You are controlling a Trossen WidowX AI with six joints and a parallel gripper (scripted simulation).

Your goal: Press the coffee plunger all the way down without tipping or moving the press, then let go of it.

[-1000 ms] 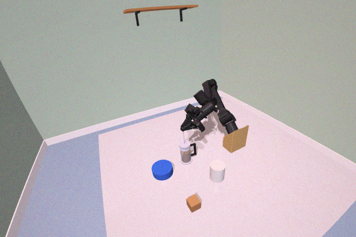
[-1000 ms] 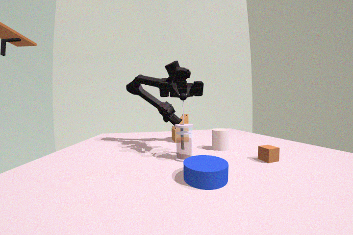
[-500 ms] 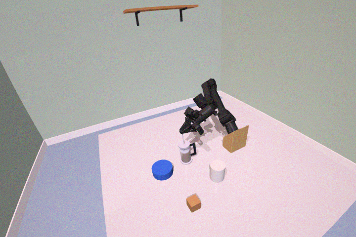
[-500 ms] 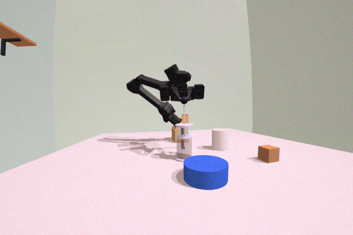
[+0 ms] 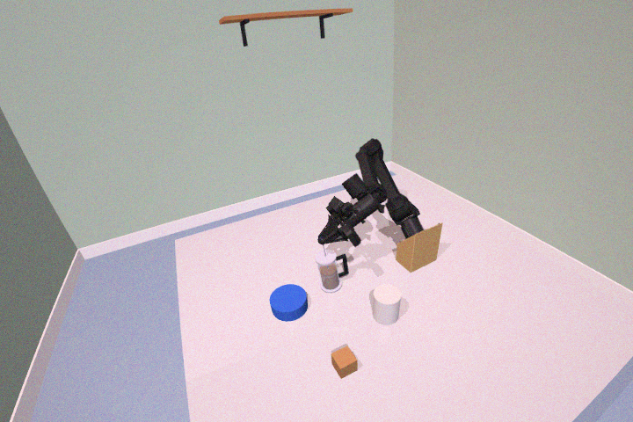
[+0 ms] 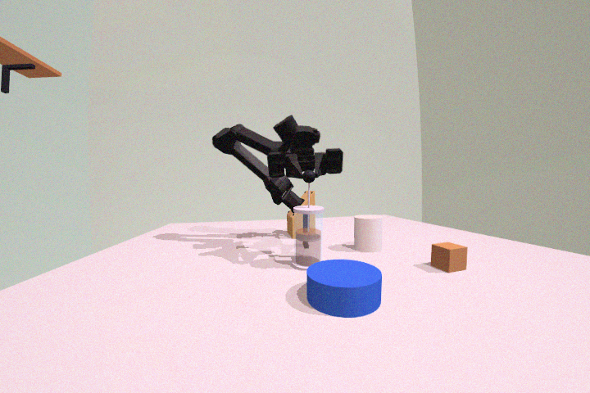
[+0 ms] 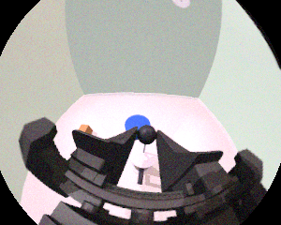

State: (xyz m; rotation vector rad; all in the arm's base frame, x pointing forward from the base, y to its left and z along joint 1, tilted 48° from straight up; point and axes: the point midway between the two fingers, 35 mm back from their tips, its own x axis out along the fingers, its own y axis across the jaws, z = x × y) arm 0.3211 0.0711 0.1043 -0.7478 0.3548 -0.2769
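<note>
The coffee press lies 3 cm behind my gripper tip and 10 cm below it. From my gripper tip the other things lie so: blue cylinder (14 cm ahead, 2 cm to the left, 18 cm below).
</note>
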